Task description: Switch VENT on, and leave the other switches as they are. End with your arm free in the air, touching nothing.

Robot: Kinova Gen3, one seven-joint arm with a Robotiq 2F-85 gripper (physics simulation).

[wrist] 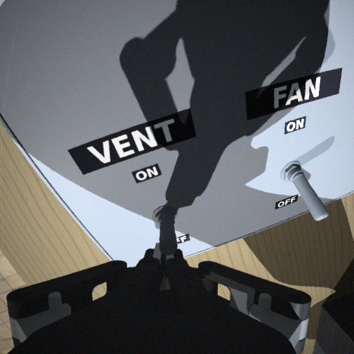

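Note:
The VENT switch's lever [168, 231] stands out of the panel below its ON label [146, 173], in dark shadow, and leans down toward its partly hidden OFF label [182, 239]. The white-on-black VENT label [132, 141] is above it. My gripper [163, 254] is shut and empty at the bottom middle. Its fingertips are at the lever's lower end, overlapping it in this view; whether they touch it I cannot tell.
The FAN switch's lever [310, 196] leans down past its OFF label [286, 202], right of VENT, under the FAN label [294, 94]. The grey panel [60, 65] carries my arm's shadow. A wooden surface [30, 210] lies beyond its edges.

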